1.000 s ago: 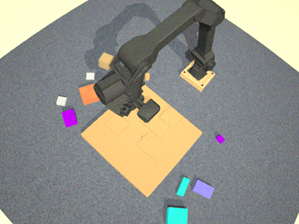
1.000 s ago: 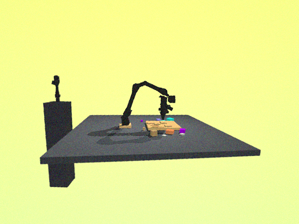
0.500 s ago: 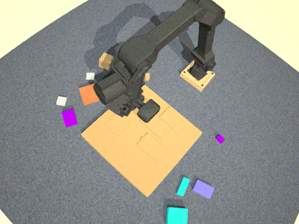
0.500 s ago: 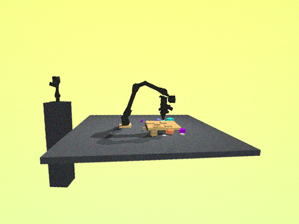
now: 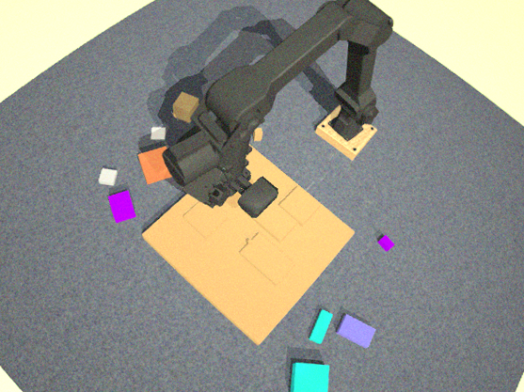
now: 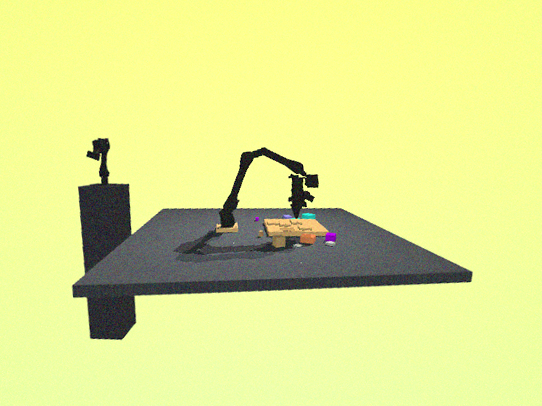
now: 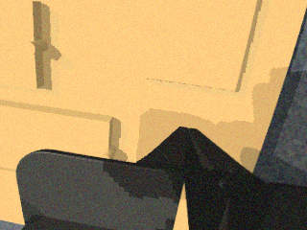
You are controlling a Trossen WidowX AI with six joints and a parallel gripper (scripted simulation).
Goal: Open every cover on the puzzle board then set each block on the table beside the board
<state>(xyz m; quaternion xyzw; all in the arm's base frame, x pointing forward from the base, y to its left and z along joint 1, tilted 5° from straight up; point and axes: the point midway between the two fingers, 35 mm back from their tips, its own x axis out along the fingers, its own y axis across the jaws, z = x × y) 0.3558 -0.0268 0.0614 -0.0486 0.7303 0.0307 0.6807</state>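
The purple block is 150 mm ahead of my gripper tip, 120 mm to the right of it and 60 mm below it. Also, from my gripper tip: cyan bar 300 mm to the left, 70 mm below, 10 mm ahead; then orange block 150 mm to the right, 60 mm below, 40 mm ahead; then tan cube 230 mm to the right, 90 mm behind, 50 mm below.
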